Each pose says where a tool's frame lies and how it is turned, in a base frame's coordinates. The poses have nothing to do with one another.
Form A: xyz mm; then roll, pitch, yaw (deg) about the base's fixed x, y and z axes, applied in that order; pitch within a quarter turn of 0, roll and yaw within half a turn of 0.
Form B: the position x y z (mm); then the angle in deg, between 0 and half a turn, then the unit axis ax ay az. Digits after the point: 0 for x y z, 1 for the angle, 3 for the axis.
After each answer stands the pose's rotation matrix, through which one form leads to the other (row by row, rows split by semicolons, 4 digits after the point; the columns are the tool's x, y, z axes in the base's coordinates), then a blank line. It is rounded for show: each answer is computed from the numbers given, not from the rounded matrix.
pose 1, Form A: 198, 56, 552, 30.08, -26.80, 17.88
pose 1, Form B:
198, 56, 552, 46.5, 0.719, -0.460, 0.520
0.8495 -0.4807 -0.2174; 0.2740 0.7542 -0.5968; 0.4509 0.4474 0.7724

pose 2, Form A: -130, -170, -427, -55.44, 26.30, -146.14
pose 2, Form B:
-130, -170, -427, 138.7, 0.065, 0.526, -0.848
-0.7444 0.6191 0.2501; -0.4995 -0.2678 -0.8239; -0.4431 -0.7383 0.5085

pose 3, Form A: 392, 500, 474, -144.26, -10.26, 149.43
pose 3, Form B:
392, 500, 474, 161.3, -0.226, -0.934, 0.276
-0.8472 0.3232 -0.4215; 0.5005 0.7518 -0.4294; 0.1781 -0.5748 -0.7987

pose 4, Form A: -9, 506, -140, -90.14, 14.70, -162.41
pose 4, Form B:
-9, 506, -140, 157.3, -0.018, 0.722, -0.692
-0.9220 0.2412 0.3028; -0.2923 0.0790 -0.9531; -0.2538 -0.9673 -0.0024

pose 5, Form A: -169, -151, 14, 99.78, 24.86, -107.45
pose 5, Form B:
-169, -151, 14, 152.3, 0.570, -0.536, -0.623
-0.2721 -0.2863 -0.9187; -0.8656 -0.3443 0.3636; -0.4204 0.8942 -0.1541

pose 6, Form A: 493, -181, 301, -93.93, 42.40, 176.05
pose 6, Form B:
493, -181, 301, 152.0, 0.278, 0.693, -0.665
-0.7367 0.6758 -0.0226; 0.0509 0.0220 -0.9985; -0.6743 -0.7367 -0.0506

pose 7, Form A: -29, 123, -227, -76.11, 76.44, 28.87
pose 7, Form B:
-29, 123, -227, 119.5, -0.684, 0.406, 0.606
0.2053 -0.9423 -0.2643; 0.1132 -0.2454 0.9628; -0.9721 -0.2276 0.0563

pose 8, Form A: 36, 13, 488, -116.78, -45.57, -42.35
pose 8, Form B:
36, 13, 488, 141.3, -0.854, 0.100, -0.511
0.5174 0.1676 0.8392; -0.4716 -0.7625 0.4430; 0.7141 -0.6250 -0.3154

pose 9, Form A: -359, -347, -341, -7.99, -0.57, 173.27
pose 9, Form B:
-359, -347, -341, 173.2, 0.001, -0.070, 0.998
-0.9931 -0.1174 -0.0065; 0.1172 -0.9833 -0.1392; 0.0099 -0.1390 0.9902

